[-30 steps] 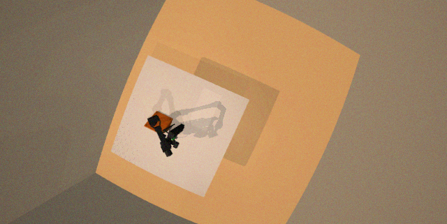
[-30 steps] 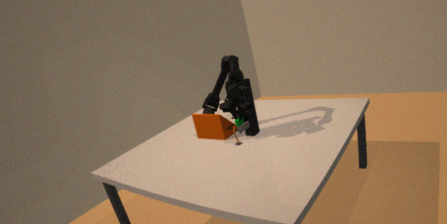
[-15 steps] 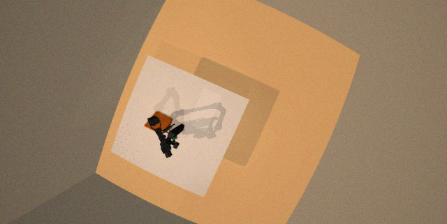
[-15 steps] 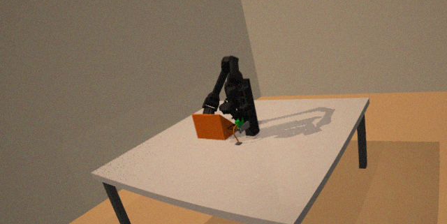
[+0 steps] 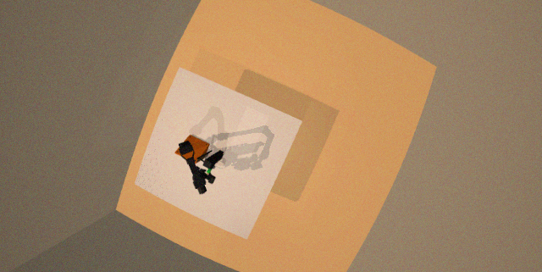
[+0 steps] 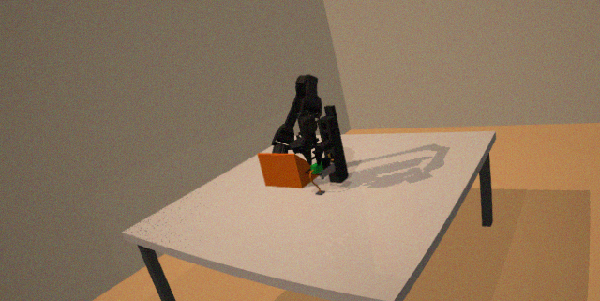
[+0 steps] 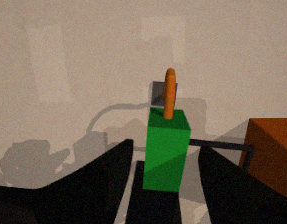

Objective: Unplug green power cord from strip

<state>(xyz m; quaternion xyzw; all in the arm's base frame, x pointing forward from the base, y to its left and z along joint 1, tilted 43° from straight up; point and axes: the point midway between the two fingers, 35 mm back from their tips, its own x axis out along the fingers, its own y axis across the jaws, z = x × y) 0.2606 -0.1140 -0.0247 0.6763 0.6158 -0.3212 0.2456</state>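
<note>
Now: the green plug 3 cm to the left of my gripper tip and 1 cm below it.
</note>
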